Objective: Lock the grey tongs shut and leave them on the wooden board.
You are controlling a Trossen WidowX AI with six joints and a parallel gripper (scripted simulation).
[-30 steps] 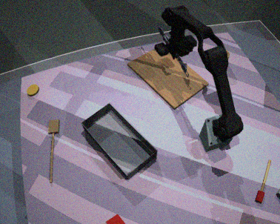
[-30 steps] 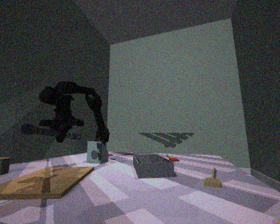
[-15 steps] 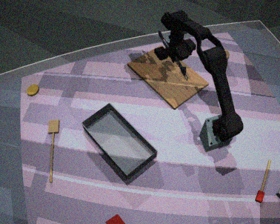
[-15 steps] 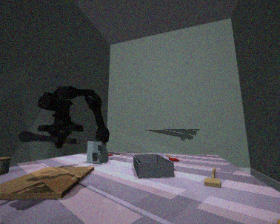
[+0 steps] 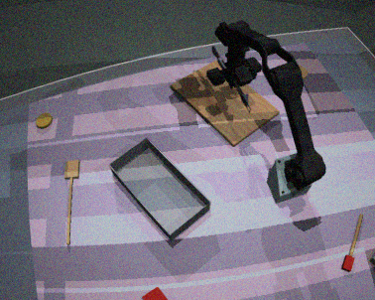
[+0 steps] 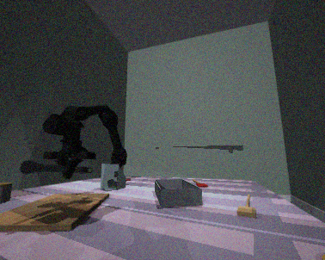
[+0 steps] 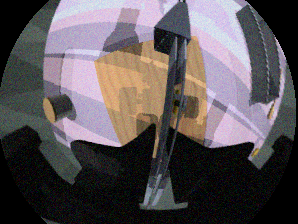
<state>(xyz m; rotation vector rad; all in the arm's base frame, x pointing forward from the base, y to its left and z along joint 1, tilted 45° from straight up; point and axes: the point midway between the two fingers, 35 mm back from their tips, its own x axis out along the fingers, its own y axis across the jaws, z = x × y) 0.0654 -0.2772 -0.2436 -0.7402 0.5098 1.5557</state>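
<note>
The wooden board lies 90 mm below my gripper tip, 30 mm to the right of it and 20 mm ahead of it. From my gripper tip the other things lie so: round pot 310 mm behind, 60 mm below, 50 mm to the right; red-headed tool 650 mm to the left, 190 mm behind, 90 mm below; roasting tin 330 mm ahead, 270 mm to the left, 60 mm below.
</note>
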